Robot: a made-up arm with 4 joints.
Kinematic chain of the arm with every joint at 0, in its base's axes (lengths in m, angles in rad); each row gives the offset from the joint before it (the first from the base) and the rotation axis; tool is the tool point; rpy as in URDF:
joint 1: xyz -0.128 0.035 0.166 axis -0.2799 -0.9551 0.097
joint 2: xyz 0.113 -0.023 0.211 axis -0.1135 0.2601 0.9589
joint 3: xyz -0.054 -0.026 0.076 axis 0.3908 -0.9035 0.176
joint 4: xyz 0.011 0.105 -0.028 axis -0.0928 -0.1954 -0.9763
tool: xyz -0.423 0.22 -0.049 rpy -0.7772 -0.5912 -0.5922
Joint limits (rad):
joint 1: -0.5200..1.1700
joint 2: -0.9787..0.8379
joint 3: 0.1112..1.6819
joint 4: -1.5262..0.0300
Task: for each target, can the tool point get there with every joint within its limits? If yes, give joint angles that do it. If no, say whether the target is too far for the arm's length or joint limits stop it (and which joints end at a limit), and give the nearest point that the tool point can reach.
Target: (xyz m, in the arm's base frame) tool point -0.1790 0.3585 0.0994
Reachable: yes | joints -0.0980 -0.3097 1.3257 -0.1591
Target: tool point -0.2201 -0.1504 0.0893
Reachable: yes | joints 0.3832 -0.3220 1.0365 -1.2500
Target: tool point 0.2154 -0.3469 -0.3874
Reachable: no: joint limits stop it (at a limit: joint 1, joint 2, joint 4) | nearest point 0.0921 -0.1925 -0.0015 | short by 0.434 m
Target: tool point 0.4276 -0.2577 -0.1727
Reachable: no: joint limits stop it (at a limit: joint 2, joint 3, joint 4) | nearest point 0.1259 -0.1322 0.0090 | short by 0.374 m
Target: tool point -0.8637 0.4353 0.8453
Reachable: no: too far | nearest point -0.4618 0.2018 0.4721 | short by 0.596 m
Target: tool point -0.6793 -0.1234 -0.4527
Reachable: no: joint limits stop it (at a limit: joint 1, joint 4) | nearest point -0.5398 -0.0241 -0.1133 | short by 0.380 m
